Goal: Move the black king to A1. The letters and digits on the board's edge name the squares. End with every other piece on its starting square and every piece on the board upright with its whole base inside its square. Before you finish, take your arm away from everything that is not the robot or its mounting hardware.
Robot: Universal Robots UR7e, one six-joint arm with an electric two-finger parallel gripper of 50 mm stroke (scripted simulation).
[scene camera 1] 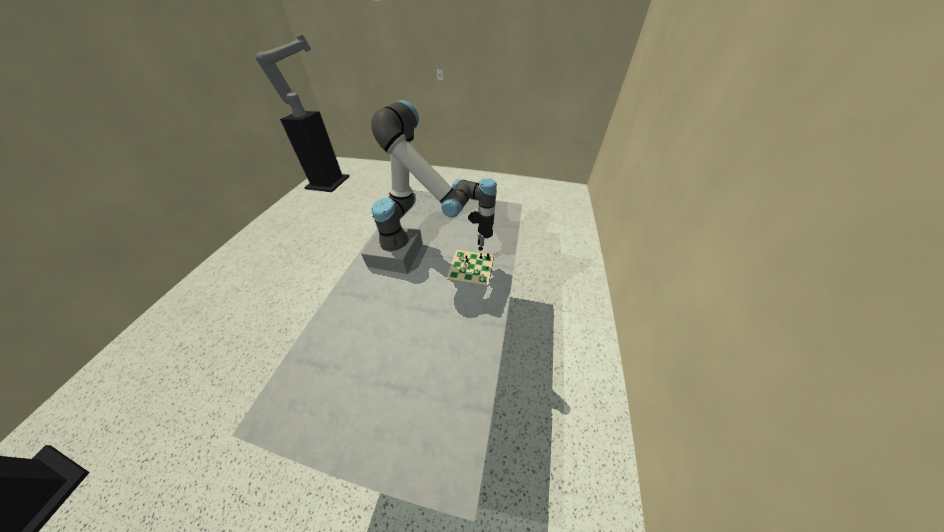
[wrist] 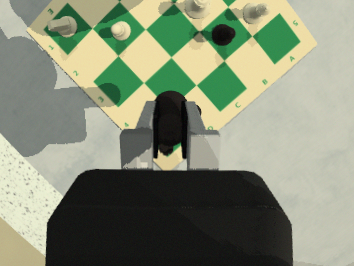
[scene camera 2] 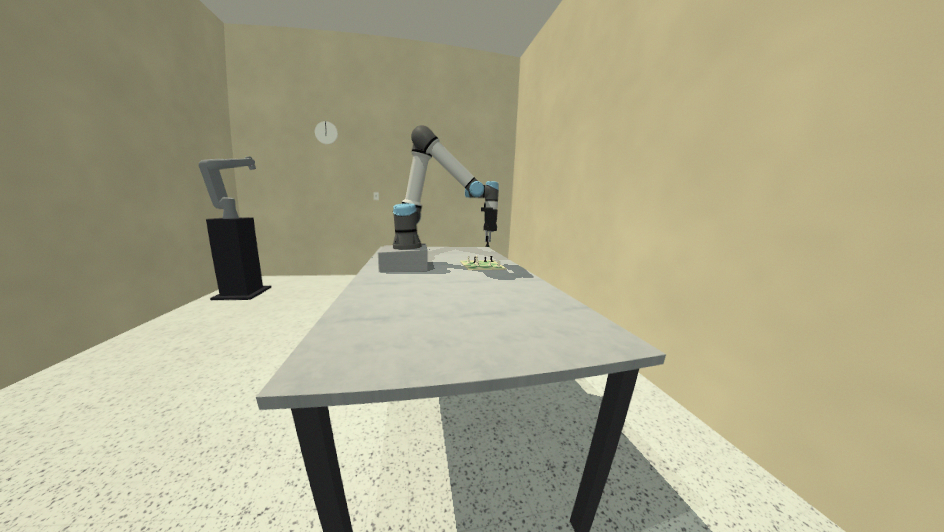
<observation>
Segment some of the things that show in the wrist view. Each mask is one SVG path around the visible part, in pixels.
My gripper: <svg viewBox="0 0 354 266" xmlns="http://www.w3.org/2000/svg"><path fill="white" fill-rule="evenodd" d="M47 222L45 266L293 266L292 224L262 177L254 172L245 170L219 170L221 135L218 130L207 130L205 128L195 101L181 102L181 118L183 123L181 149L182 159L187 159L187 170L153 170L153 159L158 158L159 150L158 122L160 118L160 101L146 101L135 129L123 129L120 134L121 169L92 169L78 175Z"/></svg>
A chessboard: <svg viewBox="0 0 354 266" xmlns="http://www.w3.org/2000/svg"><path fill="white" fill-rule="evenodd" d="M181 143L174 146L172 154L163 156L158 150L158 158L153 161L162 170L172 170L184 160ZM26 30L122 130L135 129L145 102L154 101L160 93L170 90L181 93L187 101L195 101L201 108L201 118L207 130L219 130L317 45L286 0L212 0L210 12L201 19L192 18L187 14L186 0L52 0ZM220 24L226 24L236 32L235 38L225 46L216 44L212 39L213 29ZM113 24L126 22L131 28L130 36L126 40L117 40L111 33ZM47 21L70 16L77 22L77 31L71 37L63 37L58 32L49 31ZM243 17L243 10L249 3L267 3L270 6L270 13L257 24L250 24Z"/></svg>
A black king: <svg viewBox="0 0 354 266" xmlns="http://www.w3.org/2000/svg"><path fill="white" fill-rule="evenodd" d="M165 91L154 100L160 101L158 141L165 146L175 146L182 141L181 102L187 101L187 99L177 91Z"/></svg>
</observation>
